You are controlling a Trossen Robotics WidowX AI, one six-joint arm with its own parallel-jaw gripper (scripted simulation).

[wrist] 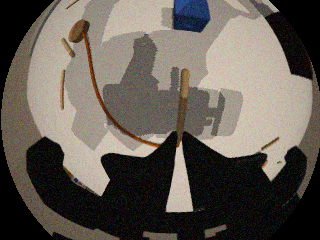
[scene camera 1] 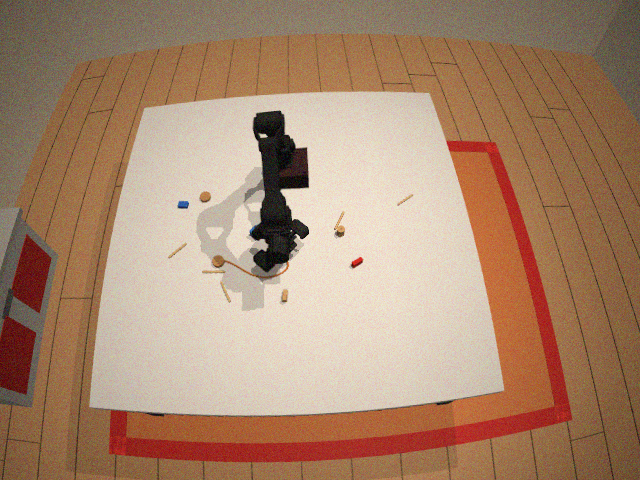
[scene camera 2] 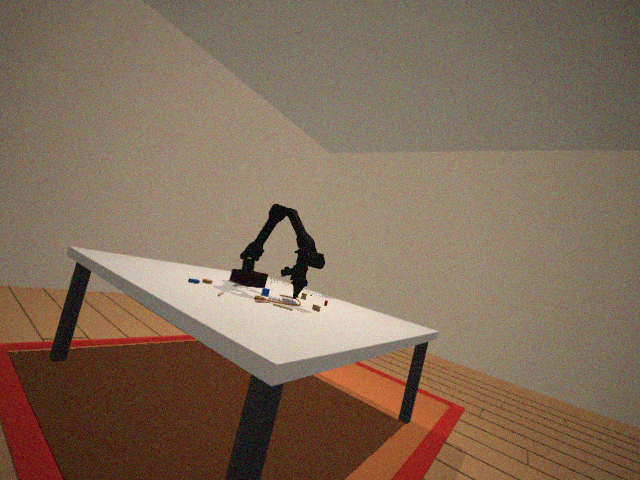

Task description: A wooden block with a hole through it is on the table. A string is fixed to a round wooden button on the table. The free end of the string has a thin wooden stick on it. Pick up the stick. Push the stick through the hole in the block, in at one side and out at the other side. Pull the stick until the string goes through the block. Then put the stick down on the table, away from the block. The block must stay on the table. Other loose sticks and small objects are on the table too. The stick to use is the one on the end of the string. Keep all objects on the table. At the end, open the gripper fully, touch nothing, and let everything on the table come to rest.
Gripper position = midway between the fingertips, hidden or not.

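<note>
You can see the gripper (scene camera 1: 283,258) from the scene camera, and the wrist view has the gripper (wrist: 179,134) in it as well.
</note>
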